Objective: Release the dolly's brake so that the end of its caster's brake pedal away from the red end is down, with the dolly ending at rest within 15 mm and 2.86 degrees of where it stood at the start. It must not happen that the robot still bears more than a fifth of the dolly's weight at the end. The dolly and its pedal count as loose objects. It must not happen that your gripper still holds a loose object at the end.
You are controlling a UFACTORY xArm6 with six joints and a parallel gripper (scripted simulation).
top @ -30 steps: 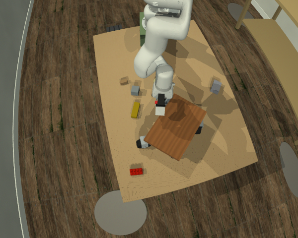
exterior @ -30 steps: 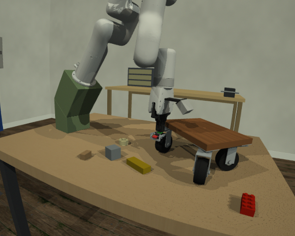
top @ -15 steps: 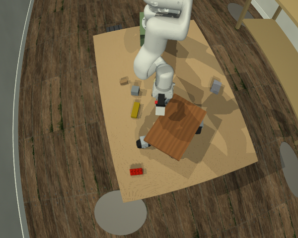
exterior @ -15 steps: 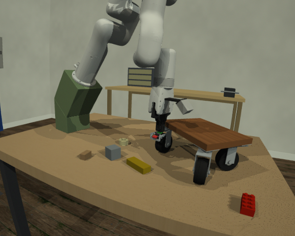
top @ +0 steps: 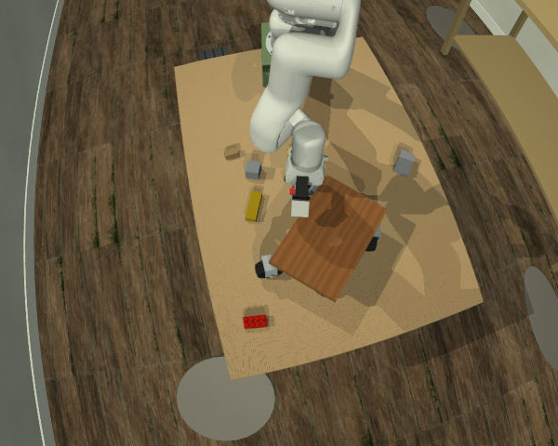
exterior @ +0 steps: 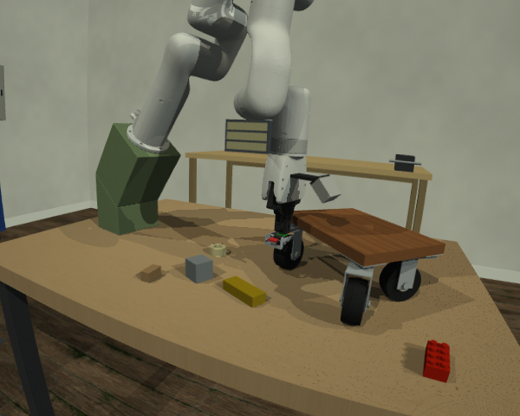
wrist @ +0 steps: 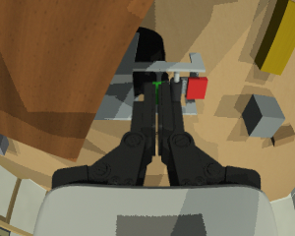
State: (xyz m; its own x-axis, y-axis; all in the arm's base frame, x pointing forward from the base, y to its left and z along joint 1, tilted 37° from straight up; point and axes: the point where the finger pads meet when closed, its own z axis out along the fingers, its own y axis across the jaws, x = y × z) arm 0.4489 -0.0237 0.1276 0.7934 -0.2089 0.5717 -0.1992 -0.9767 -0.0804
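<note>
Now: hand 3 cm above the brake pedal and 1 cm to the left of it. Round my hand: cream ring 18 cm behind, 10 cm below, 2 cm to the left; then yellow block 14 cm to the right, 10 cm below, 1 cm behind; then grey cube 13 cm behind, 12 cm to the right, 9 cm below.
</note>
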